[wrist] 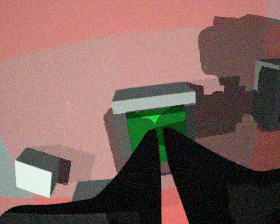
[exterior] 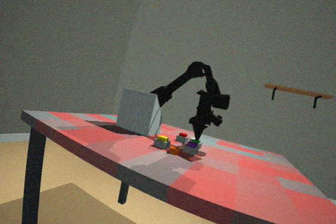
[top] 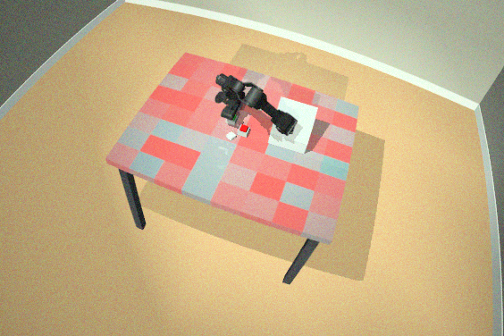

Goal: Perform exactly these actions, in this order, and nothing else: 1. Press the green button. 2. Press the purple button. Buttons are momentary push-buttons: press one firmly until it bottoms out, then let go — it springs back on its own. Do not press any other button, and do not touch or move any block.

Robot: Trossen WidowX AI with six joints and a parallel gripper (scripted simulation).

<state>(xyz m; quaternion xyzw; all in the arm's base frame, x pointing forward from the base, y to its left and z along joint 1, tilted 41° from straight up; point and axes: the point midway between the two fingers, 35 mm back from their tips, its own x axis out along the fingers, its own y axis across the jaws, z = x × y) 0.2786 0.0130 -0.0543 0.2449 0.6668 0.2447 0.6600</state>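
Right now my gripper tip is 1 cm above the green button. Round my gripper tip: purple button 1 cm ahead, 10 cm to the right; white block 4 cm behind, 10 cm to the left, 2 cm below; red button 8 cm behind, 5 cm to the left.
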